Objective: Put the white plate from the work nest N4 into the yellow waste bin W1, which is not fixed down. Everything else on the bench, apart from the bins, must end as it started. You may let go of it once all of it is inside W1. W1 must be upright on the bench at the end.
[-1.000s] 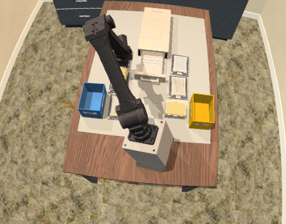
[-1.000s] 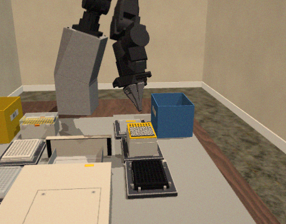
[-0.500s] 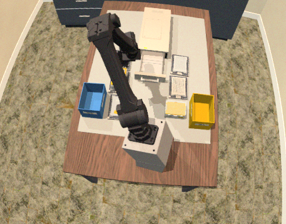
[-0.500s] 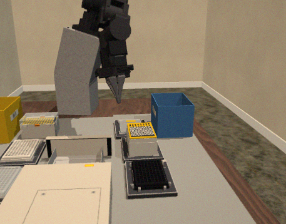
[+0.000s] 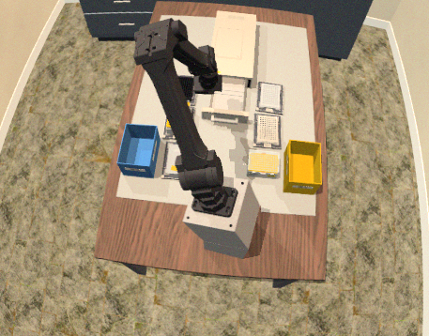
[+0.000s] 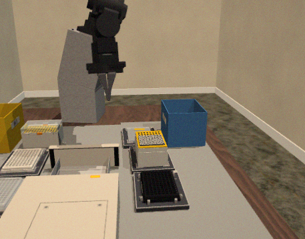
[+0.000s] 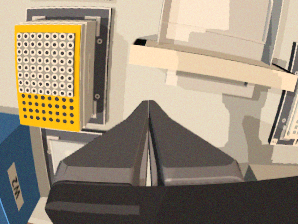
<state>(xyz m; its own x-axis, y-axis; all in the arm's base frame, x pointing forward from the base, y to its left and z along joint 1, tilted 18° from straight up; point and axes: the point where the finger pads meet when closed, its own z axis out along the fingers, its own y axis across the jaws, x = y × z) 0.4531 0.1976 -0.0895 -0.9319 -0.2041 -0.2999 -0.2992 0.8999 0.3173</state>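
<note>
Now: the white plate 26 cm to the right of my hand, 19 cm below it and 2 cm ahead of it. From my hand the other things lie so: black plate (19 cm below, 15 cm to the left, 12 cm ahead); drawer (17 cm below, 14 cm ahead, 5 cm to the right); yellow-topped tip box (15 cm below, 10 cm to the left, 6 cm behind).
</note>
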